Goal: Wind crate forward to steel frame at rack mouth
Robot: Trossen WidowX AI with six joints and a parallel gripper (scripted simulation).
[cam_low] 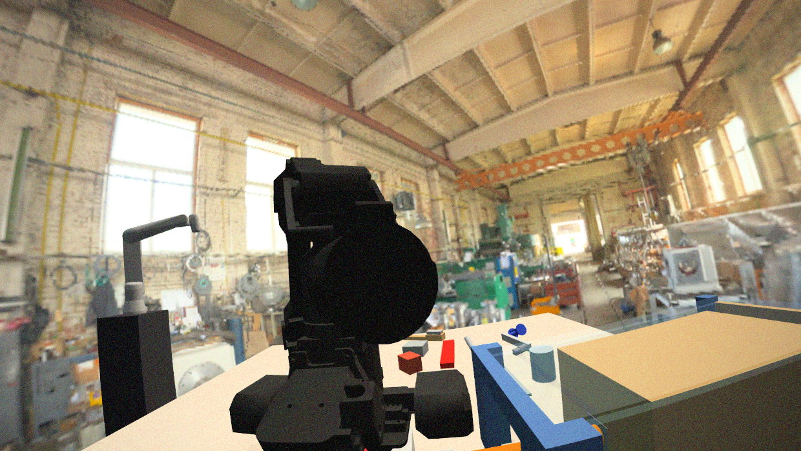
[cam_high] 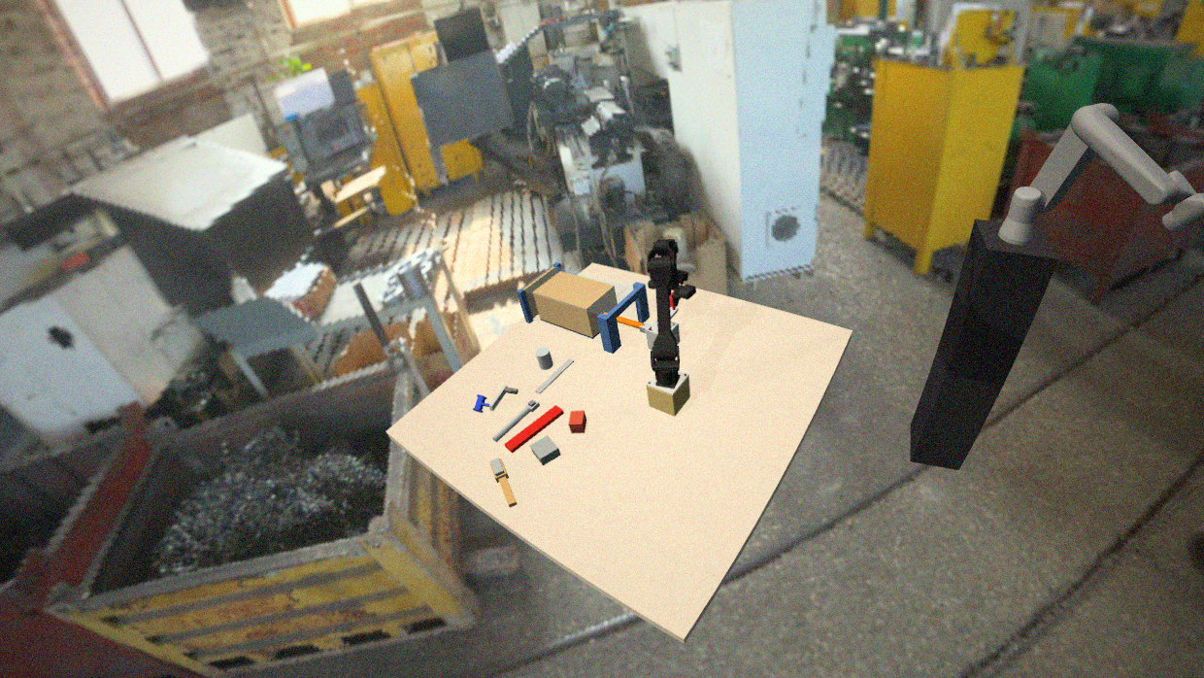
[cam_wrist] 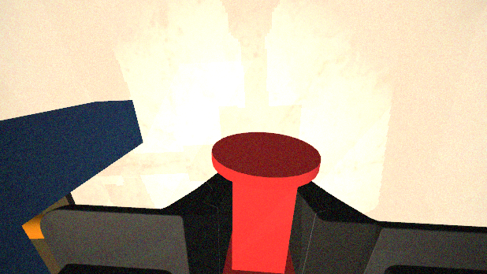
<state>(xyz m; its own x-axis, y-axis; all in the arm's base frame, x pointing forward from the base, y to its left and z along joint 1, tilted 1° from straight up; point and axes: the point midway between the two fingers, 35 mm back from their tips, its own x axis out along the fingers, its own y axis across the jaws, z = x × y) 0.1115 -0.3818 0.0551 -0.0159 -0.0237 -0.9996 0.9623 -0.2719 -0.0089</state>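
Right now my gripper tip is 10 mm short of the red-knobbed winch handle, 40 mm to the right of it and 10 mm above it. From my gripper tip the other things lie so: red knob (20 mm above); blue steel frame (170 mm ahead, 70 mm to the left, 10 mm below); grey winch (100 mm to the left, 80 mm below).
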